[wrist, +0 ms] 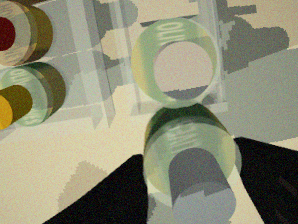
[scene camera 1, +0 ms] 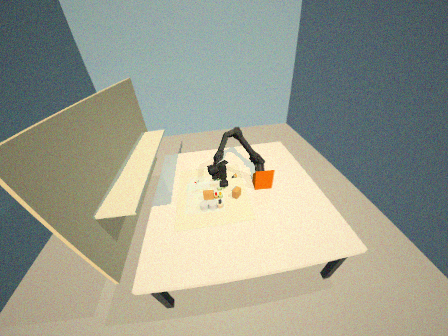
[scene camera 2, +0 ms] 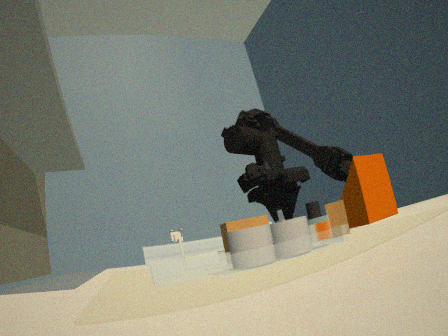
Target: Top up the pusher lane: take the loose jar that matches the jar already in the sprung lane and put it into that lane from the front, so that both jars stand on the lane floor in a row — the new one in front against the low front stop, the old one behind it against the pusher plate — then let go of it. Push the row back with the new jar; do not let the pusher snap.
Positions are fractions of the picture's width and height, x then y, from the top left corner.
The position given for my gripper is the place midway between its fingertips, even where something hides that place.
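Observation:
I can see my gripper (scene camera 2: 0.64, 0.67), and the wrist view gives me my gripper (wrist: 0.63, 0.70) as well. A pale green jar (wrist: 0.59, 0.28) is here too.

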